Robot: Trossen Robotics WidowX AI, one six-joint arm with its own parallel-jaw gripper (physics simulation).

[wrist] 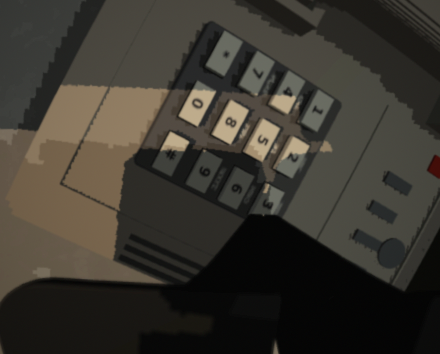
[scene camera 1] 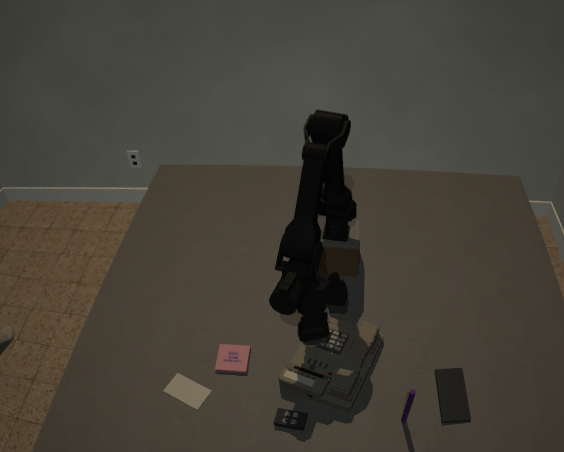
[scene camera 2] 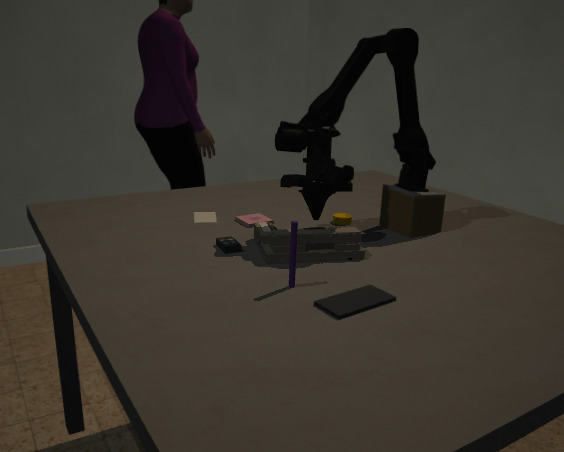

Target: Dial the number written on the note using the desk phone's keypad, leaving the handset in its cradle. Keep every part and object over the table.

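Frame: origin at the arm's base, x right, y ahead, z up, level; centimetres.
Seen in the pictures: gripper, fingertip midpoint: (wrist: 261, 228) (scene camera 2: 316, 220); arm's base, origin of the base link: (scene camera 1: 336, 232) (scene camera 2: 411, 188).
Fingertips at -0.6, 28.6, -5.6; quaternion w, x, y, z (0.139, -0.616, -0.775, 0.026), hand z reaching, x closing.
Note:
Pixels of each thing's middle, then the offset from my fingertips to it, as dx, dy, dz.
- grey desk phone, body centre: (wrist: 355, 141) (scene camera 1: 333, 358) (scene camera 2: 307, 239) -3.7, +4.3, -3.2
- table with its handset, body centre: (wrist: 436, 13) (scene camera 2: 315, 239) (scene camera 1: 355, 359) -8.8, +5.1, -1.2
- 3 key, body centre: (wrist: 266, 203) -0.4, +0.9, -2.5
- pink pad, body centre: (scene camera 1: 233, 358) (scene camera 2: 254, 220) +19.6, +7.3, -4.9
- blank-looking cream paper, body centre: (scene camera 1: 187, 391) (scene camera 2: 205, 217) +27.8, +18.2, -5.3
- black remote-like box, body centre: (scene camera 1: 290, 419) (scene camera 2: 228, 244) +2.9, +20.9, -4.5
- purple stick, body centre: (scene camera 2: 293, 254) (scene camera 1: 408, 406) -21.4, +17.4, +1.2
- dark flat slab, body centre: (scene camera 2: 355, 300) (scene camera 1: 452, 394) -32.2, +9.9, -5.0
- yellow disc, body centre: (scene camera 2: 342, 219) +11.2, -14.9, -4.4
The grey desk phone (scene camera 1: 344, 361) (scene camera 2: 300, 248) (wrist: 345, 165) stands on the table with its handset (scene camera 2: 305, 236) lying along its side in the cradle. Its keypad (scene camera 1: 334, 341) (wrist: 237, 127) is partly lit and partly shadowed. My gripper (scene camera 2: 316, 218) (wrist: 261, 228) is shut and empty, pointing down a little above the phone. In the wrist view its tip overlaps the lower edge of the "3" key (wrist: 269, 201). A pink pad (scene camera 1: 233, 358) (scene camera 2: 254, 219) bears dark writing too small to read. A blank-looking cream paper (scene camera 1: 187, 391) (scene camera 2: 205, 217) lies nearby.
A black remote-like box (scene camera 1: 290, 419) (scene camera 2: 228, 244) lies by the phone. A purple stick (scene camera 1: 408, 406) (scene camera 2: 293, 255) stands upright beyond the handset side, near a dark flat slab (scene camera 1: 452, 395) (scene camera 2: 355, 301). A yellow disc (scene camera 2: 342, 219) lies behind the phone. A person (scene camera 2: 167, 75) stands behind the table.

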